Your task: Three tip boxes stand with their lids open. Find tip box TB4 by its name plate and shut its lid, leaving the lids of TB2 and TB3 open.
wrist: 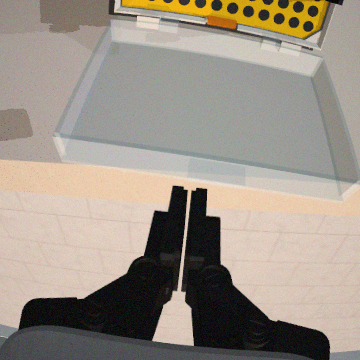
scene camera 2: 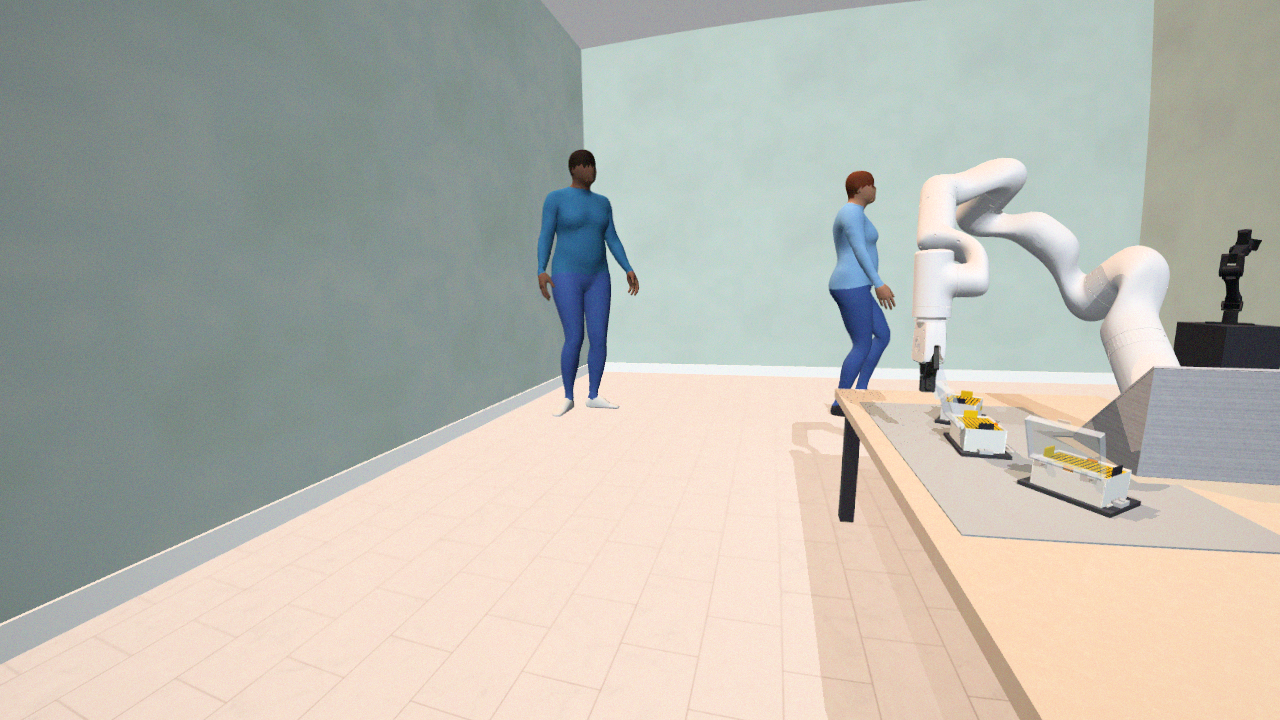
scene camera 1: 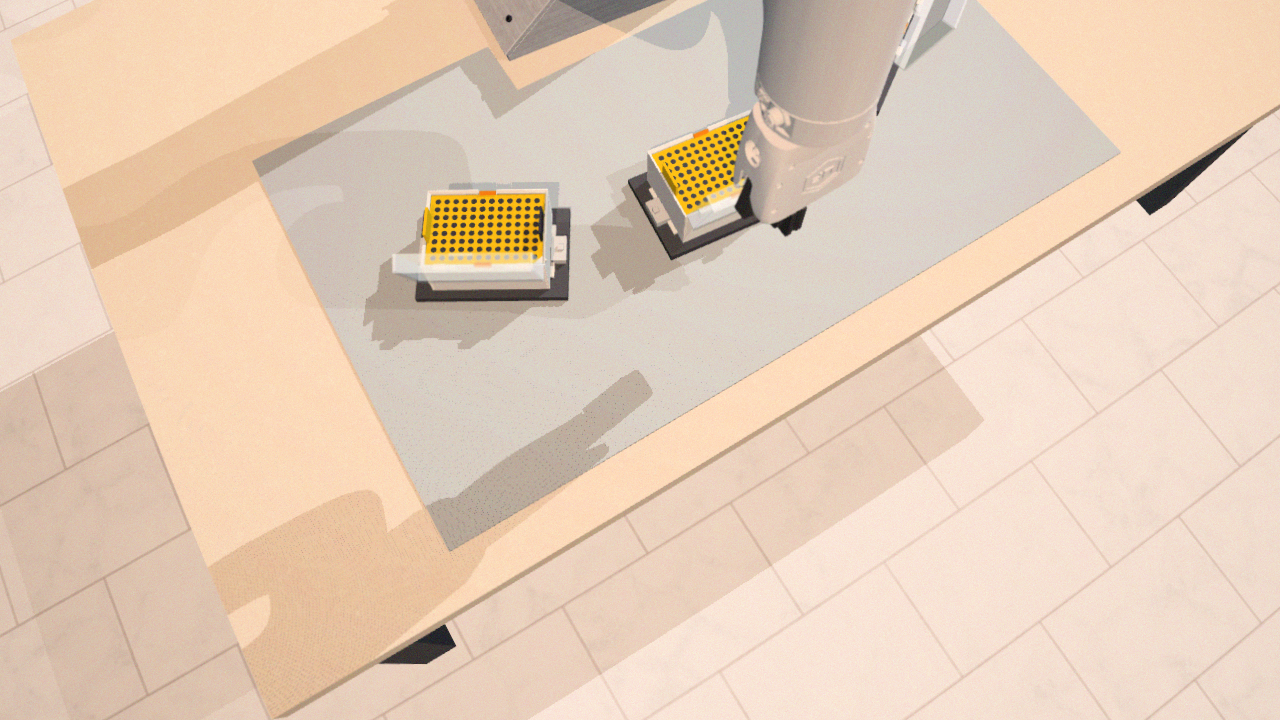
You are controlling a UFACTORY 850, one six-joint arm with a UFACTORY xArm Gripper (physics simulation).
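The middle tip box, TB4, (scene camera 1: 702,165) (scene camera 2: 982,440) (wrist: 250,9) has its clear lid (wrist: 200,107) standing open on the front side. Its name plate does not show here. My gripper (scene camera 1: 787,223) (scene camera 2: 929,386) (wrist: 187,207) is shut and empty. In the wrist view its fingertips are just beyond the lid's free edge; their exact height is hard to tell. The left box, TB3, (scene camera 1: 485,228) (scene camera 2: 963,402) has its lid open. The right box, TB2, (scene camera 2: 1078,479) also has its lid open; in scene camera 1 the arm hides most of it.
The boxes stand on a grey mat (scene camera 1: 733,331) (scene camera 2: 993,519) on a wooden table (scene camera 1: 179,340) (scene camera 2: 1092,626). The arm's pedestal (scene camera 1: 554,26) (scene camera 2: 1208,429) is at the back. Two people (scene camera 2: 581,232) (scene camera 2: 857,259) stand beyond the table.
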